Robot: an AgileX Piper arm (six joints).
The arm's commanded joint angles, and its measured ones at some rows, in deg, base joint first. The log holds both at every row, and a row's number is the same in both.
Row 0, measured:
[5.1, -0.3, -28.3, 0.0, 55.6, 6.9]
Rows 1 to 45, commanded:
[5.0, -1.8, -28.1, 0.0, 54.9, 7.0]
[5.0, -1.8, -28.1, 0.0, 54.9, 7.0]
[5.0, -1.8, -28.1, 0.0, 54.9, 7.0]
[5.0, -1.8, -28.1, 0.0, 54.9, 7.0]
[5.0, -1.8, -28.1, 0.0, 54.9, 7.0]
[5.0, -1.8, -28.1, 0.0, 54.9, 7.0]
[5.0, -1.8, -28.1, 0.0, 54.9, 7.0]
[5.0, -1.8, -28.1, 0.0, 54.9, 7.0]
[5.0, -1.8, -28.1, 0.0, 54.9, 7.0]
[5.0, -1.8, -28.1, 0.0, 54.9, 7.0]
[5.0, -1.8, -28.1, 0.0, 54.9, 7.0]
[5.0, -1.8, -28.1, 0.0, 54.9, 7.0]
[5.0, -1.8, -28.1, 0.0, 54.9, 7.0]
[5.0, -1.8, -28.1, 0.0, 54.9, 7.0]
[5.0, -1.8, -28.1, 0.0, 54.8, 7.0]
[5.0, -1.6, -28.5, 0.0, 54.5, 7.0]
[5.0, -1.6, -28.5, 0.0, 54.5, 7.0]
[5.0, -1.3, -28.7, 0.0, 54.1, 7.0]
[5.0, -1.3, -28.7, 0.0, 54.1, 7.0]
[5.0, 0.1, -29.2, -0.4, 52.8, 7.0]
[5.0, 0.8, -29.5, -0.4, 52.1, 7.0]
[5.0, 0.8, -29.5, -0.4, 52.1, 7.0]
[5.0, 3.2, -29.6, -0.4, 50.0, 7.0]
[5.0, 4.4, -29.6, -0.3, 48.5, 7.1]
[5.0, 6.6, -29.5, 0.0, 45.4, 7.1]
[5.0, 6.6, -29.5, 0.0, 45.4, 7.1]
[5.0, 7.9, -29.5, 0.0, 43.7, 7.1]
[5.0, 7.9, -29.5, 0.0, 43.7, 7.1]
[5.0, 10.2, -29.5, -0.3, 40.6, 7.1]
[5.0, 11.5, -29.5, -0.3, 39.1, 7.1]
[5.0, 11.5, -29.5, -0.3, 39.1, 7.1]
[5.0, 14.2, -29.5, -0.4, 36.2, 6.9]
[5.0, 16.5, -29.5, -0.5, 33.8, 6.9]
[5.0, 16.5, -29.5, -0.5, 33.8, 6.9]
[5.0, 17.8, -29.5, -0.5, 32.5, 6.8]
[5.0, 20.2, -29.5, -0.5, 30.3, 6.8]
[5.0, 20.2, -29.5, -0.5, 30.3, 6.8]
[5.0, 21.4, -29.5, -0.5, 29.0, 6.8]
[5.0, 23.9, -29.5, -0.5, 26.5, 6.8]
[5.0, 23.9, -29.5, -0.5, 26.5, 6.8]
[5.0, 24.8, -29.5, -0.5, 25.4, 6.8]
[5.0, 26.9, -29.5, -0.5, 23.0, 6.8]
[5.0, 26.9, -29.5, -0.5, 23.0, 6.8]
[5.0, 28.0, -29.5, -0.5, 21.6, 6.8]
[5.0, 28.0, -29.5, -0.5, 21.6, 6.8]
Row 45, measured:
[5.1, 26.7, -29.2, 0.0, 24.5, 6.9]
